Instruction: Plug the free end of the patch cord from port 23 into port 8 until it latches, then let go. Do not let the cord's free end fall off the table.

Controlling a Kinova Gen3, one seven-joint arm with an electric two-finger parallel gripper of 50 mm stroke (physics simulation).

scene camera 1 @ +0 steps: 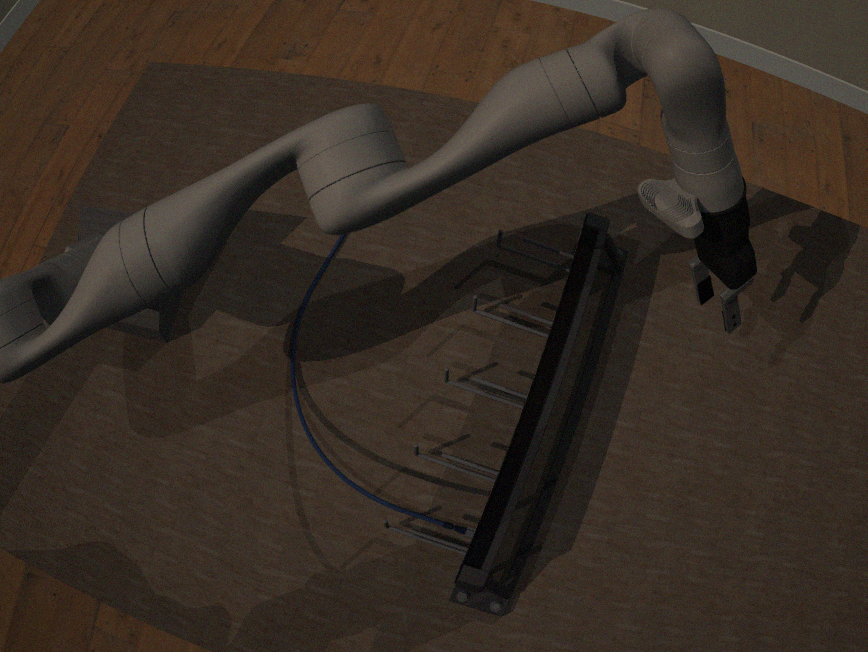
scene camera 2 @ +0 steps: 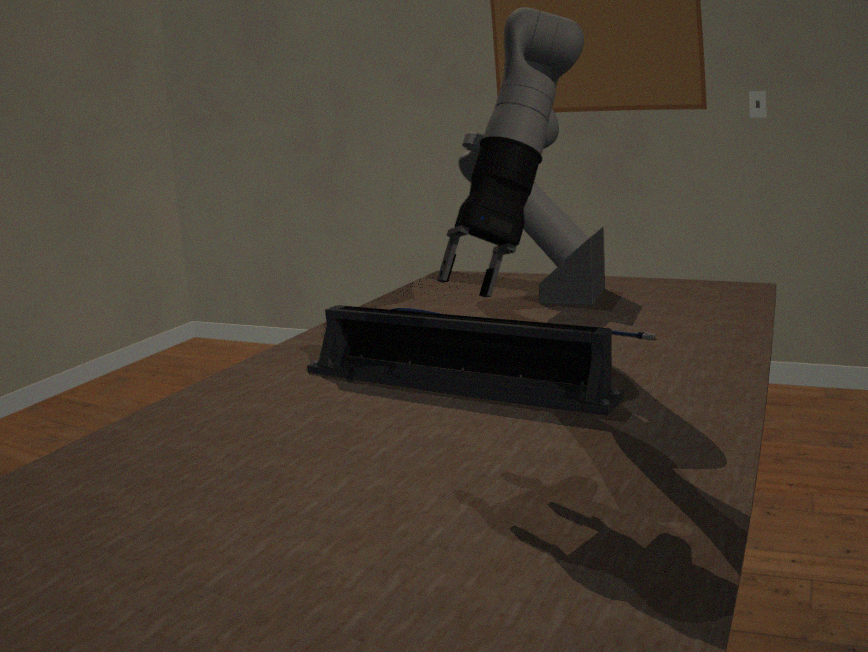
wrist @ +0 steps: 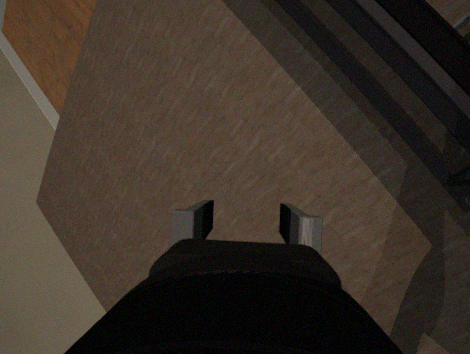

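Note:
My gripper (scene camera 2: pixel 463 288) is visible. The gripper (scene camera 1: pixel 719 312) is visible again, as is the gripper (wrist: pixel 246 216).

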